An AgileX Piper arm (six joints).
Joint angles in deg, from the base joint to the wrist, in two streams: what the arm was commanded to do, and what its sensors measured. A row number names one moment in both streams.
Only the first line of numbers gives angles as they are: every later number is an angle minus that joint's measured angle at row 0.
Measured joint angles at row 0:
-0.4 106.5 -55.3 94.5 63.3 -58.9
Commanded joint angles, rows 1 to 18:
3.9 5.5 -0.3 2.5 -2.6 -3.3
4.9 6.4 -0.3 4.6 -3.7 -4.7
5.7 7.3 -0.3 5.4 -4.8 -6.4
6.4 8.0 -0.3 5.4 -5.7 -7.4
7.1 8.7 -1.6 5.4 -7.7 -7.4
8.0 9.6 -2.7 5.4 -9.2 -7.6
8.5 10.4 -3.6 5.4 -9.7 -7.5
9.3 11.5 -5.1 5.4 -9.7 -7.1
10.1 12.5 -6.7 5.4 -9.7 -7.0
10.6 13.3 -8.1 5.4 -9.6 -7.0
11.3 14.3 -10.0 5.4 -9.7 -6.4
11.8 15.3 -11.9 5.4 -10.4 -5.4
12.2 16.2 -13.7 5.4 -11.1 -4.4
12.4 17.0 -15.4 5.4 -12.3 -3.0
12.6 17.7 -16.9 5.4 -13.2 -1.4
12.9 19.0 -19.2 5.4 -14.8 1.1
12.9 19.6 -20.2 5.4 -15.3 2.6
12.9 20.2 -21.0 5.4 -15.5 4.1
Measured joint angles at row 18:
12.7 18.1 -17.5 4.9 -13.2 -0.8
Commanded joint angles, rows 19 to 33:
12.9 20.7 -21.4 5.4 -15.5 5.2
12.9 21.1 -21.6 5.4 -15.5 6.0
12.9 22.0 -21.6 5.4 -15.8 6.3
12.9 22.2 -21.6 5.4 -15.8 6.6
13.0 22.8 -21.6 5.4 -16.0 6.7
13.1 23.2 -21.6 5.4 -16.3 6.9
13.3 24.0 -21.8 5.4 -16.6 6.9
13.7 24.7 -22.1 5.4 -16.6 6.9
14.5 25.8 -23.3 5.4 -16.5 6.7
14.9 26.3 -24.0 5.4 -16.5 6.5
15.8 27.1 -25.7 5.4 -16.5 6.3
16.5 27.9 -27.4 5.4 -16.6 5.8
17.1 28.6 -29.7 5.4 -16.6 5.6
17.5 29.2 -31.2 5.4 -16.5 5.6
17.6 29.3 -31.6 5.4 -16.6 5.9
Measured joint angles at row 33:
16.8 28.5 -28.7 5.6 -16.8 6.5
